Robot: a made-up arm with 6 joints. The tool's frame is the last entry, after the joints. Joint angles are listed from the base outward. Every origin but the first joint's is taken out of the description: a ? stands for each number. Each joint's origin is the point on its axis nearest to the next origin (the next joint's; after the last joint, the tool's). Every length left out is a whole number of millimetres.
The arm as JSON. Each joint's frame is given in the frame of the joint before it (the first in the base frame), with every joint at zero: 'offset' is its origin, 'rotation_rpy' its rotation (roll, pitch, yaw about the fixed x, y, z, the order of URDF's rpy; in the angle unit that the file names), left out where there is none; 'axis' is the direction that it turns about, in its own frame. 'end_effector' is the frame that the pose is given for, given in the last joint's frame.
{
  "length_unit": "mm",
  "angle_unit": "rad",
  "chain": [
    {
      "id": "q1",
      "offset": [
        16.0,
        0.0,
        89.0
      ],
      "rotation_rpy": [
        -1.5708,
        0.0,
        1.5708
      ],
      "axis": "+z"
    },
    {
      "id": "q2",
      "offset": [
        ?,
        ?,
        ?
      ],
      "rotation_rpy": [
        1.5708,
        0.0,
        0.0
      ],
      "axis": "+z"
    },
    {
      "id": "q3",
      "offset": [
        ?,
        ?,
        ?
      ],
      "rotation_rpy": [
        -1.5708,
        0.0,
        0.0
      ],
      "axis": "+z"
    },
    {
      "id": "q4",
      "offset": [
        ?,
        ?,
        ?
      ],
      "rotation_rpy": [
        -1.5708,
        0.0,
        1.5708
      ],
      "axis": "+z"
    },
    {
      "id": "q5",
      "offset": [
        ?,
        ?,
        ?
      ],
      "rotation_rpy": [
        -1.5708,
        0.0,
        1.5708
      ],
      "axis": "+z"
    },
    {
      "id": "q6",
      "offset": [
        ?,
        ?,
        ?
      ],
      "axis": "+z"
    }
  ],
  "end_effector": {
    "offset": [
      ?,
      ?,
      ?
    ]
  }
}
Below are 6 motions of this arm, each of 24 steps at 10 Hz.
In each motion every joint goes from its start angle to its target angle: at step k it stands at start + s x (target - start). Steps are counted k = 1, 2, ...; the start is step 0. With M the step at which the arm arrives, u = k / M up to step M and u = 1 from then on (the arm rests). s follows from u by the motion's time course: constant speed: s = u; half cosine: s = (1 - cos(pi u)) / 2; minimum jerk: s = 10 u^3 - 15 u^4 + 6 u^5.
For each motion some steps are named. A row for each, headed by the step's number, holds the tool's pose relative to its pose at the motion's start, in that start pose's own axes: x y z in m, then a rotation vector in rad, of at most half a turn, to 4 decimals.
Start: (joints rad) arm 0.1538 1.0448 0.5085 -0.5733 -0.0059 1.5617
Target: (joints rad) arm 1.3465 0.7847 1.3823 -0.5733 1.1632 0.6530
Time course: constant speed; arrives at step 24
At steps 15, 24:
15: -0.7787 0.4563 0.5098 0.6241 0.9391 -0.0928
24: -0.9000 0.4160 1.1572 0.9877 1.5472 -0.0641

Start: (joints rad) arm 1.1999 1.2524 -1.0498 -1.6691 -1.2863 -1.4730
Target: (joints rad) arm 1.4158 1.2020 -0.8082 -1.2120 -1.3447 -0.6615
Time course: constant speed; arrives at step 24
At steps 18, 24:
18: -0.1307 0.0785 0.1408 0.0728 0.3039 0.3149
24: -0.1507 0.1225 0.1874 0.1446 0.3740 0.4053

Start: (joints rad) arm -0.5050 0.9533 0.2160 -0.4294 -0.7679 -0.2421
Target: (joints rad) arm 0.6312 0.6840 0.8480 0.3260 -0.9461 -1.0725
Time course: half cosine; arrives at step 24
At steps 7, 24:
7: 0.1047 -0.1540 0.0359 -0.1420 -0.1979 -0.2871
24: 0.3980 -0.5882 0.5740 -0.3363 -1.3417 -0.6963

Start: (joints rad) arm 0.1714 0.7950 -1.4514 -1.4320 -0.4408 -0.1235
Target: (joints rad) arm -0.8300 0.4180 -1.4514 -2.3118 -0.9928 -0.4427
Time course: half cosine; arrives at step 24
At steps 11, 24:
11: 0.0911 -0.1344 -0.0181 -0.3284 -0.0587 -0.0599
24: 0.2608 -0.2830 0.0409 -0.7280 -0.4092 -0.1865

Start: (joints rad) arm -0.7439 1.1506 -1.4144 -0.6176 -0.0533 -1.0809
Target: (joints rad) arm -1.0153 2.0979 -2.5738 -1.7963 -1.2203 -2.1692
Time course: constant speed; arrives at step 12
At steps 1, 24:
1: -0.0991 -0.0818 0.0108 -0.1426 0.1192 -0.0993
24: -0.2897 -0.7535 1.1501 -1.8161 -0.7970 -0.3349

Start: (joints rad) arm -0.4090 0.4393 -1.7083 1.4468 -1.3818 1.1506
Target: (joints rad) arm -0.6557 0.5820 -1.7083 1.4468 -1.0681 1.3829
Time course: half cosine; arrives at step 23
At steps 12, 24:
12: -0.0056 -0.0396 -0.0048 0.0563 0.0889 0.1813
24: -0.0164 -0.0731 -0.0059 0.1328 0.1523 0.3428

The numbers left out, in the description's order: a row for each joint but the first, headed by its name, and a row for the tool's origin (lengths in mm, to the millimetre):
q2: -239.0 108.0 0.0
q3: 51.0 360.0 0.0
q4: 112.0 114.0 0.0
q5: 438.0 370.0 0.0
q6: -223.0 60.0 0.0
tool: 37.0 -26.0 0.0

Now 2 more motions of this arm.
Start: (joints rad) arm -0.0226 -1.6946 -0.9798 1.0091 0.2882 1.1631
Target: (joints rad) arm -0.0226 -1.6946 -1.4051 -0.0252 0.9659 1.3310
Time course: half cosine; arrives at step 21
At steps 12, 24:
12: 0.0022 0.2670 -0.0001 0.5965 -0.2895 0.3291
24: 0.0479 0.4134 0.0800 0.8651 -0.6864 0.5496

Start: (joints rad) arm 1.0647 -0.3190 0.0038 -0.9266 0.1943 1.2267
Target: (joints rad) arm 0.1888 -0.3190 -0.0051 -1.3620 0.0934 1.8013
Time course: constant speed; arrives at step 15
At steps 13, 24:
13: 0.2192 0.5085 0.0785 0.5972 -0.3684 1.0569
24: 0.2097 0.5825 0.1163 0.6775 -0.4294 1.2275

